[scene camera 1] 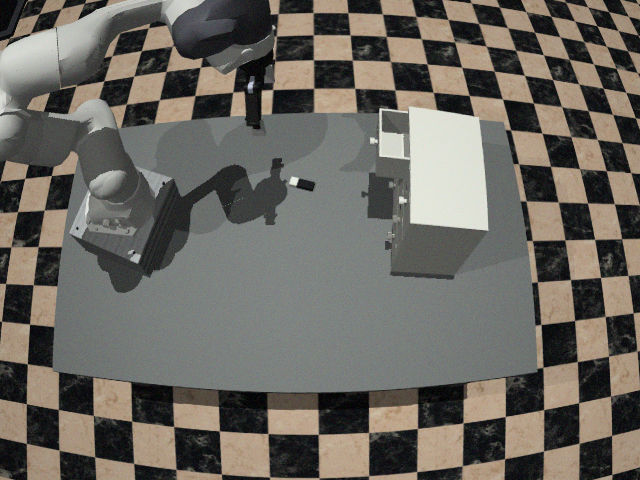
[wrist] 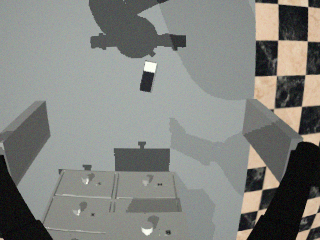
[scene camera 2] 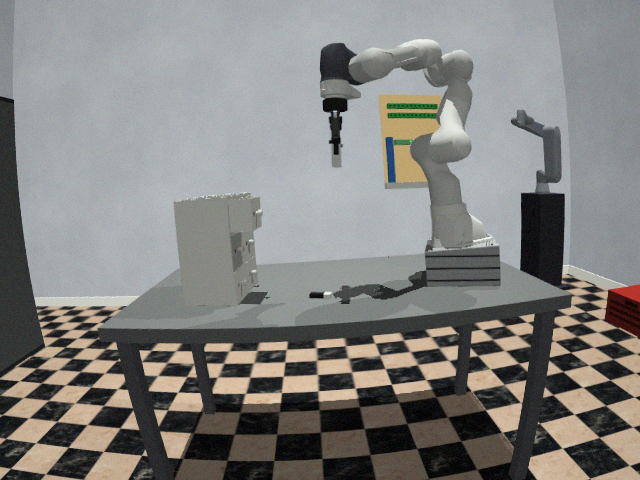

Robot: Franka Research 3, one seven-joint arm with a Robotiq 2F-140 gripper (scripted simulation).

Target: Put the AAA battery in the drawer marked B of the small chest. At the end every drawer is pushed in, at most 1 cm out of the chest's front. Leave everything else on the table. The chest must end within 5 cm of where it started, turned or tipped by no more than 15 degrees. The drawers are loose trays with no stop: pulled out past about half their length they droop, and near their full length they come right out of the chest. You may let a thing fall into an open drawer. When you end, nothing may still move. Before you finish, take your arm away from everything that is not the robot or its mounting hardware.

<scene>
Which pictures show my gripper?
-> Scene camera 1, the wrist view and scene camera 2: all of them.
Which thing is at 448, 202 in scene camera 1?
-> A white chest.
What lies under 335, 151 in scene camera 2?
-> My gripper.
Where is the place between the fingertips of my gripper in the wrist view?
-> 146, 117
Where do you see a white chest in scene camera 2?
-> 203, 234
</scene>
